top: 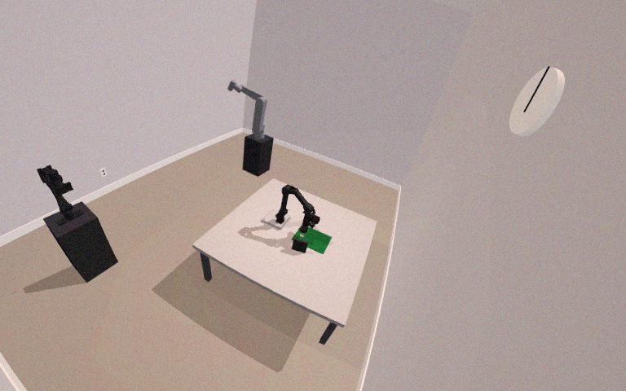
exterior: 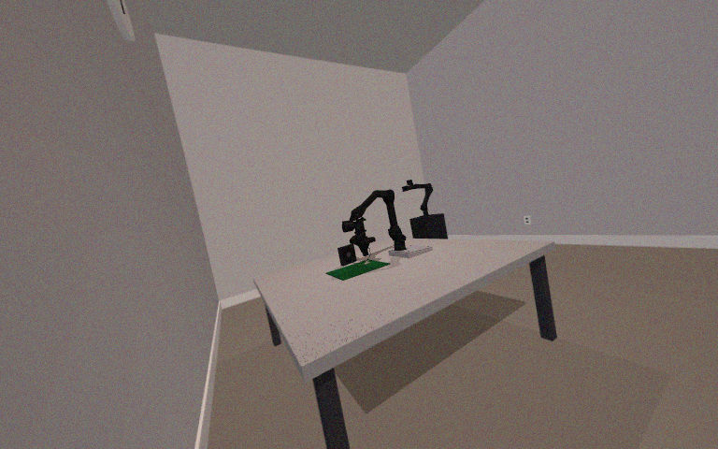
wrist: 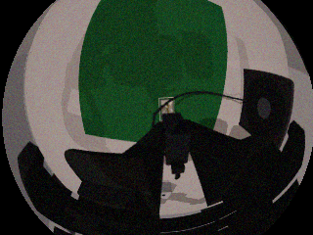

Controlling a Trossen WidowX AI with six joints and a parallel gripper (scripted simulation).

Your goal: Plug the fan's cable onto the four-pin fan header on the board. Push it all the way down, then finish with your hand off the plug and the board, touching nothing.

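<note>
Now: gripper tip 6 cm above the pale header and 1 cm past it. Round my gripper tip: black fan 15 cm to the right, 5 cm ahead, 1 cm below; then green board 8 cm below, 8 cm ahead, 4 cm to the left; then black plug 1 cm behind, 1 cm above.
</note>
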